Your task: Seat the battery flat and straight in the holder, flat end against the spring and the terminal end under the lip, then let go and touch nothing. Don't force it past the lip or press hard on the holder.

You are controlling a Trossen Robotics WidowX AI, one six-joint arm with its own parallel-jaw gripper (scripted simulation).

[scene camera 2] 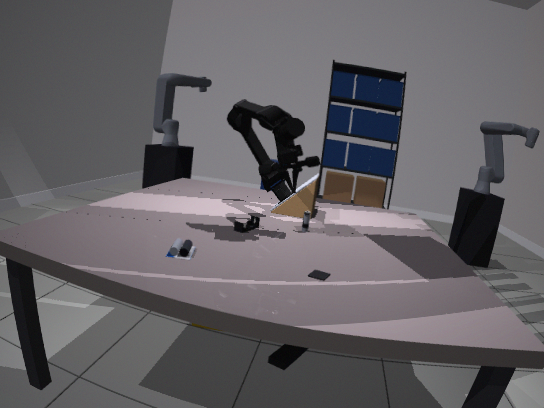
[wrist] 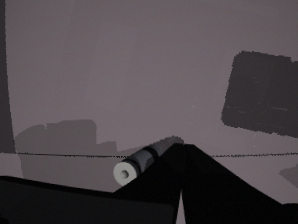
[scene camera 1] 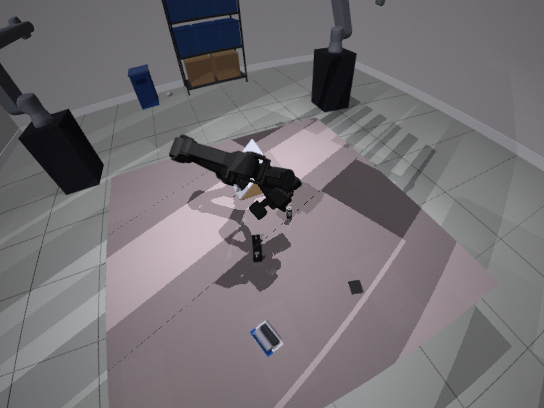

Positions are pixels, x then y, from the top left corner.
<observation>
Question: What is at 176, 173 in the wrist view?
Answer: My gripper.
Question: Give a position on a battery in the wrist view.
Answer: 129, 168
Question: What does my gripper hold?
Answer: Nothing.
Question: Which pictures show my gripper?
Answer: Scene camera 2, the wrist view and scene camera 1: all of them.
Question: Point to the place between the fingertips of my gripper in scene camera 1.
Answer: At 284, 211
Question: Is my gripper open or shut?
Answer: Shut.
</observation>
